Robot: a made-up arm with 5 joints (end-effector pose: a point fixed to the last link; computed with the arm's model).
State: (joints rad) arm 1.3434 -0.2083 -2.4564 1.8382 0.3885
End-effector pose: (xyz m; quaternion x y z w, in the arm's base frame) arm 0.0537 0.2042 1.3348 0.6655 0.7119 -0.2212 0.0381
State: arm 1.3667 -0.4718 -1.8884 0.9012 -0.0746
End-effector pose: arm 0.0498 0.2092 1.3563 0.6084 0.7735 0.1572 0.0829
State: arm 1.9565 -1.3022 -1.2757 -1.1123 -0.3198
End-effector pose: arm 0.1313 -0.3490 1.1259 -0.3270 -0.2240 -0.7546 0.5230
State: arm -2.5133 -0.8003 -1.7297 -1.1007 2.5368
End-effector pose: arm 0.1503 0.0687 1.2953 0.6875 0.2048 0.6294 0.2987
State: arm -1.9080 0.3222 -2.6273 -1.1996 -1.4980
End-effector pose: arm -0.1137 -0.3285 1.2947 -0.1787 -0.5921 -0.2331 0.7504
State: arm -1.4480 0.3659 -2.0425 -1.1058 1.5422
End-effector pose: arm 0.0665 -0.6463 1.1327 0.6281 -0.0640 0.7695 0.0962
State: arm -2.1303 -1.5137 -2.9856 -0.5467 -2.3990
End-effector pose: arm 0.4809 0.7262 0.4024 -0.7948 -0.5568 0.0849 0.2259
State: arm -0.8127 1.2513 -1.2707 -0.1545 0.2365
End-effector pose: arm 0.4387 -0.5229 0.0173 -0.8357 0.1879 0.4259 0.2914
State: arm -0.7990 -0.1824 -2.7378 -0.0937 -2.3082
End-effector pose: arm -0.0705 0.0578 1.4717 0.0791 -0.5399 -0.2566 0.7978
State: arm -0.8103 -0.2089 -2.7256 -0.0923 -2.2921
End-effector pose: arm -0.0829 0.0721 1.4696 0.0785 -0.5448 -0.2522 0.7959
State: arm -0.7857 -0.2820 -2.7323 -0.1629 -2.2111
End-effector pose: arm -0.1456 0.1292 1.4473 0.0785 -0.5943 -0.1763 0.7808
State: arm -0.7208 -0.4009 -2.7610 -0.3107 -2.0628
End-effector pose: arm -0.2628 0.2117 1.3855 0.0707 -0.6721 -0.0184 0.7369
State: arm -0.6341 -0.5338 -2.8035 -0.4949 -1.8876
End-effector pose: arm -0.3986 0.2711 1.2844 0.0440 -0.7327 0.1749 0.6563
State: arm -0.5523 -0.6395 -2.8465 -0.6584 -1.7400
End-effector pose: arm -0.5034 0.2860 1.1820 0.0044 -0.7567 0.3316 0.5633
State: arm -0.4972 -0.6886 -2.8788 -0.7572 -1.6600
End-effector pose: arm -0.5542 0.2755 1.1224 -0.0235 -0.7609 0.4131 0.4998
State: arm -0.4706 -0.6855 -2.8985 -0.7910 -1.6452
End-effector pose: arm -0.5634 0.2614 1.1110 -0.0282 -0.7631 0.4340 0.4781
